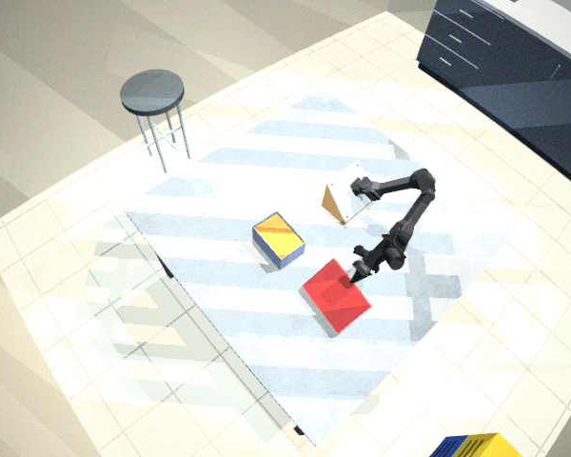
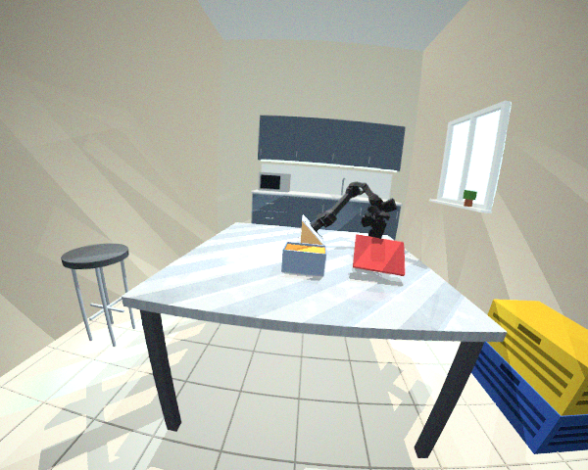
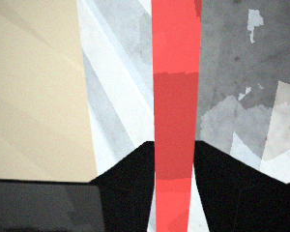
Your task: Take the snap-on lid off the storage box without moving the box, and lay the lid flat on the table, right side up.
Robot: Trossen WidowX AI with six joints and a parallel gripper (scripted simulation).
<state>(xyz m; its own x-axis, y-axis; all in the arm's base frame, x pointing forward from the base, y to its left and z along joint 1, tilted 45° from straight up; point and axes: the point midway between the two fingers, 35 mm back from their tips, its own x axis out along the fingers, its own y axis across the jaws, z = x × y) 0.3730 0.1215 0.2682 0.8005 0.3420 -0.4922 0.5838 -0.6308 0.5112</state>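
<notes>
Right now the red lid is 6 cm ahead of my gripper tip, 5 cm below it and 2 cm to the right of it. Also, from my gripper tip: grey-blue storage box: 35 cm to the right, 11 cm below, 2 cm ahead.
</notes>
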